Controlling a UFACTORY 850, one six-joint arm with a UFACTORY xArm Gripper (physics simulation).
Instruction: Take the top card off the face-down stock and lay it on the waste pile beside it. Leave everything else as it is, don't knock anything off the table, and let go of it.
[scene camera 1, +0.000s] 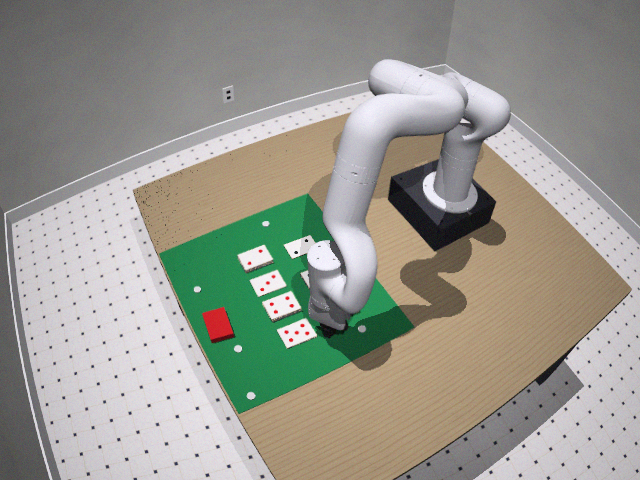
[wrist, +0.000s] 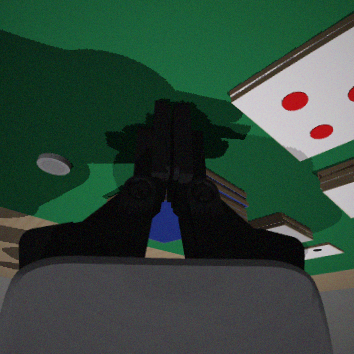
Note:
I see my gripper (scene camera 1: 329, 333), a red block (scene camera 1: 217, 323) and a green mat (scene camera 1: 265, 366).
My gripper shows as well in the wrist view (wrist: 168, 121). The green mat is seen too in the wrist view (wrist: 83, 83). The wrist view does not show the red block: it is out of frame.

